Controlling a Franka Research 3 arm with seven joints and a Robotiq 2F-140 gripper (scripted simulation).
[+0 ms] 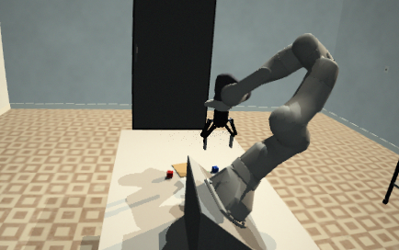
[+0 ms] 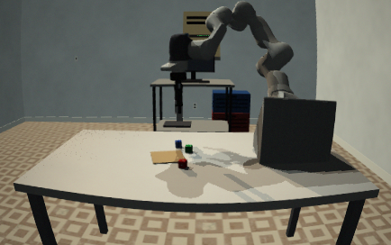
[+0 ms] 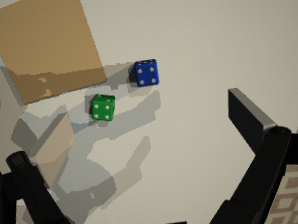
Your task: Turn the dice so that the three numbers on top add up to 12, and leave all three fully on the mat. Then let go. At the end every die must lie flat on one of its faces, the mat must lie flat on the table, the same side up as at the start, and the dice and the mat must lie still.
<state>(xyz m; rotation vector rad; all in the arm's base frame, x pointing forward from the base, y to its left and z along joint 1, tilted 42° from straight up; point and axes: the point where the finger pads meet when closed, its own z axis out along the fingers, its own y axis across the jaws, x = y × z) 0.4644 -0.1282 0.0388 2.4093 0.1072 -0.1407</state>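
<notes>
Now: hand 14 cm above the blue die. Also, from my hand: red die (25 cm to the left, 14 cm below, 3 cm behind); green die (14 cm below, 7 cm to the left, 5 cm behind); tan mat (15 cm below, 14 cm to the left, 4 cm ahead).
</notes>
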